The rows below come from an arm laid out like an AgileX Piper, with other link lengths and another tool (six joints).
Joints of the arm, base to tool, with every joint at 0 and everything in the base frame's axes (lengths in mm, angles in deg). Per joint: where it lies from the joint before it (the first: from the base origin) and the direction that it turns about. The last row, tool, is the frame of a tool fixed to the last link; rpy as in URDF.
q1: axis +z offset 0 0 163.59
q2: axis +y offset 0 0 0
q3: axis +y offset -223.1 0 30.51
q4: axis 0.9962 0 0.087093 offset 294.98 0 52.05
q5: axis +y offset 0 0 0
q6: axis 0.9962 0 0.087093 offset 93.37 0 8.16
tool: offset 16.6 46 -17.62 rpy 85.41 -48.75 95.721
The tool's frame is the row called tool.
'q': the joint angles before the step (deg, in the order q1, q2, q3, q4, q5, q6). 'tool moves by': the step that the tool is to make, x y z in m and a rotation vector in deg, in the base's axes. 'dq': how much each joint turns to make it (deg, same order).
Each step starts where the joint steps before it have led.
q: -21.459, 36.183, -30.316, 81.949, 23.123, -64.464
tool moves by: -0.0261, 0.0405, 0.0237, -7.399, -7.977, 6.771
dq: 10.413, -8.580, 0.334, -2.700, -3.523, -2.534
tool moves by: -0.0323, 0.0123, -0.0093, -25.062, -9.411, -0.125
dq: 7.692, -12.069, 3.600, -15.114, -3.894, -10.087
